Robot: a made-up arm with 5 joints.
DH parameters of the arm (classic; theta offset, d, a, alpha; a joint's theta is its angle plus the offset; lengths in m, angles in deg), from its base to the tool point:
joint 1: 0 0.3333 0 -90
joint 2: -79.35 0 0.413 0
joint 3: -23.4 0 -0.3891 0
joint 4: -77.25 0 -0.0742 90
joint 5: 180 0.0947 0 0
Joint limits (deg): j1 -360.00..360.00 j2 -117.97..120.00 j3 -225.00..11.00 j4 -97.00..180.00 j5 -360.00..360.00
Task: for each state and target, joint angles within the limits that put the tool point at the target. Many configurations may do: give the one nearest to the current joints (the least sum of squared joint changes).
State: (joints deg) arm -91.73 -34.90 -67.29 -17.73 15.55
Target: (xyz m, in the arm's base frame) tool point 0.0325 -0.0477 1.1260
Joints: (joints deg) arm -55.73 -36.83 -91.30 -16.45 15.55
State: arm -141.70 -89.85 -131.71 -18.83 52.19
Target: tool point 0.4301 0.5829 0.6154
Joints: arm -126.42 -109.04 -88.40 -31.62 52.19
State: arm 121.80 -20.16 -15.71 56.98 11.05
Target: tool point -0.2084 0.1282 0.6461
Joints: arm 148.40 -48.21 -34.39 55.68 11.05
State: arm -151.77 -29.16 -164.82 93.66 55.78
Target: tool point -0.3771 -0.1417 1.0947
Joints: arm -159.41 7.78 -151.96 86.71 55.78
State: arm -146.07 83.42 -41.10 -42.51 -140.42
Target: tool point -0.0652 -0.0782 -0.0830
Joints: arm -129.82 90.59 -21.76 -40.14 -140.42
